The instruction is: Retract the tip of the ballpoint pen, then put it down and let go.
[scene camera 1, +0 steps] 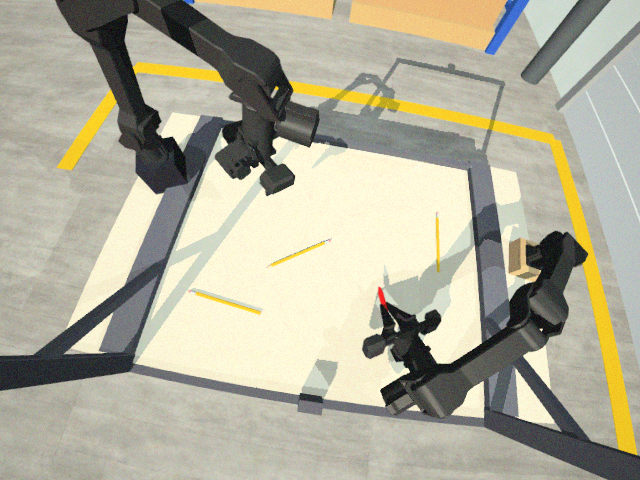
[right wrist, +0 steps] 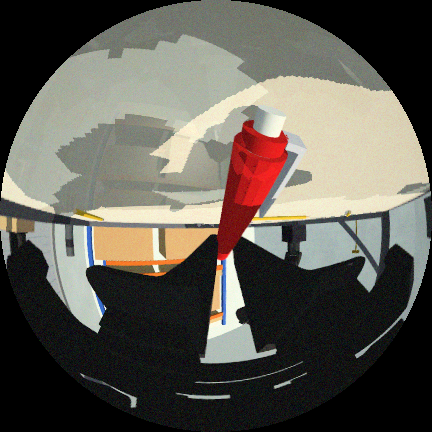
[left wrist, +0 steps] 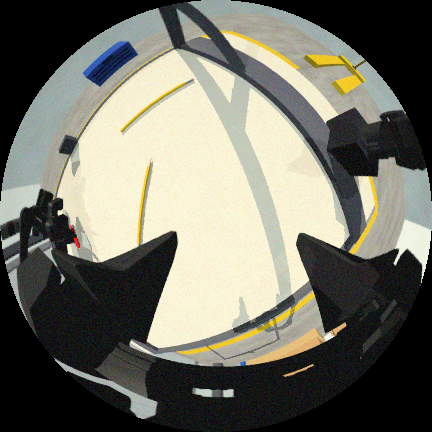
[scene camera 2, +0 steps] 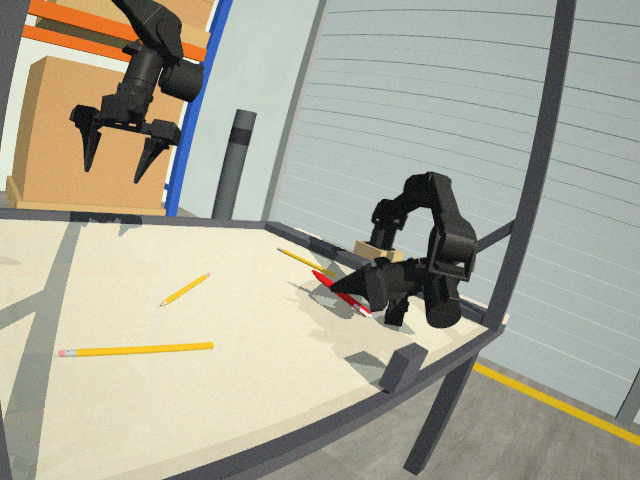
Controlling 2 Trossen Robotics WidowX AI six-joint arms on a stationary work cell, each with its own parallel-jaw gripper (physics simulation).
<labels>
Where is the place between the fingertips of my left gripper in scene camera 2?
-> At 110,177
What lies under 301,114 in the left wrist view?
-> A dark frame.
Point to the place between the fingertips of my right gripper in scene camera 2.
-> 331,287
</labels>
